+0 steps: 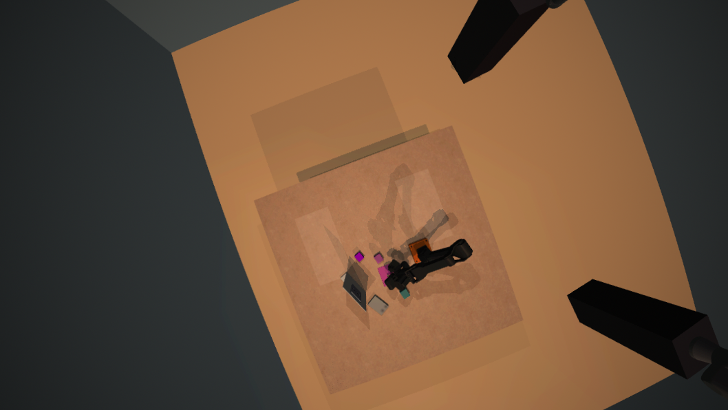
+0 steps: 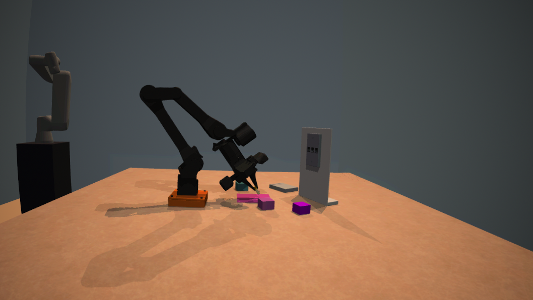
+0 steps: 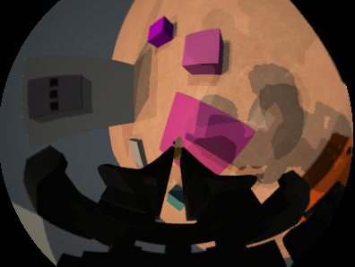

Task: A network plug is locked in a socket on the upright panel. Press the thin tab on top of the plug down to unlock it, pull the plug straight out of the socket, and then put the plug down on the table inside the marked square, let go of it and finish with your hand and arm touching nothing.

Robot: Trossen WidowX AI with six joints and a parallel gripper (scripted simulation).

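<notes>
The pink marked square lies 30 mm below my gripper tip and 10 mm behind it. Round my gripper tip: flat grey slab (140 mm ahead, 130 mm to the left, 20 mm below); then network plug (right at my gripper tip); then grey upright panel (200 mm ahead, 80 mm above, 50 mm to the right).
</notes>
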